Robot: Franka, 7 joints.
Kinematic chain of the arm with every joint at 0, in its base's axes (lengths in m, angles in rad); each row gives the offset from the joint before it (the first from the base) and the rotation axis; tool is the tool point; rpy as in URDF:
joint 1: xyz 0 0 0.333 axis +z
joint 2: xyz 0 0 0 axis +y
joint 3: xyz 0 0 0.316 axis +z
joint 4: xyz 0.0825 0 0 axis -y
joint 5: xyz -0.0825 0 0.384 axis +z
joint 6: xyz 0 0 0 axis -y
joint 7: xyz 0.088 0 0 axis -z
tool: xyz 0 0 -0.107 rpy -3.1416 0 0
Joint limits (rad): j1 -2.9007..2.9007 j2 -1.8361..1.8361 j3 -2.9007..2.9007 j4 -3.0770..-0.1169 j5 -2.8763..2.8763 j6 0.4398..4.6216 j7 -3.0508..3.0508
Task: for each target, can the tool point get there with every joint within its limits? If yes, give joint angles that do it. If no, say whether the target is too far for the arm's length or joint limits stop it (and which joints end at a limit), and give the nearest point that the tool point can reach.
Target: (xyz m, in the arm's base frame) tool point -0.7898 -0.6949 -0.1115
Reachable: no: too far | nearest point -0.5933 -0.5220 -0.0009 | short by 0.284 m
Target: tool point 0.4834 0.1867 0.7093
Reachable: yes | joints 1.6681 -0.3422 -0.8874 -1.7638 1.5784 3.4448 -2.2776
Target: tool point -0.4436 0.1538 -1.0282
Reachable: no: too far | nearest point -0.3447 0.1195 -0.3545 | short by 0.682 m
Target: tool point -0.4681 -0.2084 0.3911
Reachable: yes | joints 1.6979 -0.8904 1.7528 -2.4625 0.3086 4.0168 2.5725
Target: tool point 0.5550 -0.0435 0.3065
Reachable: yes | joints -2.2460 -1.4542 1.7003 -1.4456 0.0200 0.8401 0.0326
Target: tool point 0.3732 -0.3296 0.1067
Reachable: yes | joints 1.5267 -1.5139 -2.4071 -1.6927 -1.9907 4.2172 -0.4254
